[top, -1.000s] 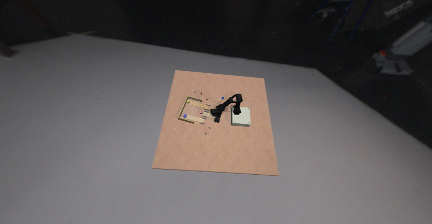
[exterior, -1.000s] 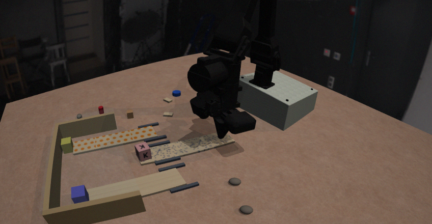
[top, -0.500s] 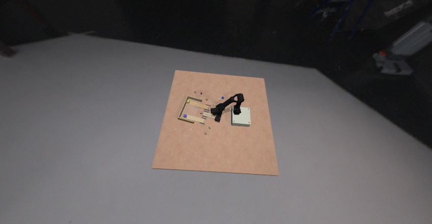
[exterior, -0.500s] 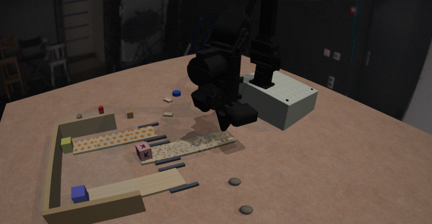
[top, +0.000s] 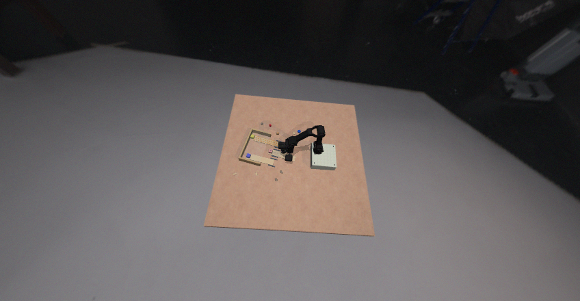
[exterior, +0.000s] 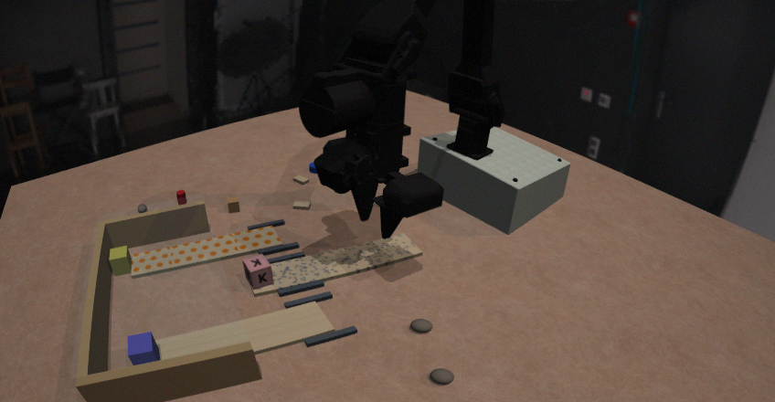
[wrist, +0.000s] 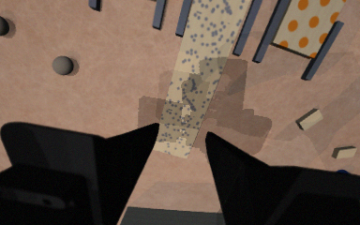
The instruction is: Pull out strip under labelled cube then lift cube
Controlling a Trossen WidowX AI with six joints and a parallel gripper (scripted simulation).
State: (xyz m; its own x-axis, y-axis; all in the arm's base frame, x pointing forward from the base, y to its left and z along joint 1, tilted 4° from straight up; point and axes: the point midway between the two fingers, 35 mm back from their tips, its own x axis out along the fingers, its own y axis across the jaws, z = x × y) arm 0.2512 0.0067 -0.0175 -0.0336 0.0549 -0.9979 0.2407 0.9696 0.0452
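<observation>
Right now my gripper tip is 60 mm short of the speckled strip, 20 mm to the left of it and 40 mm above it. Also, from my gripper tip: pink cube marked k 160 mm ahead, 60 mm to the right, 20 mm below; blue disc 130 mm behind, 270 mm to the right, 40 mm below; brown block 80 mm ahead, 250 mm to the right, 40 mm below.
</observation>
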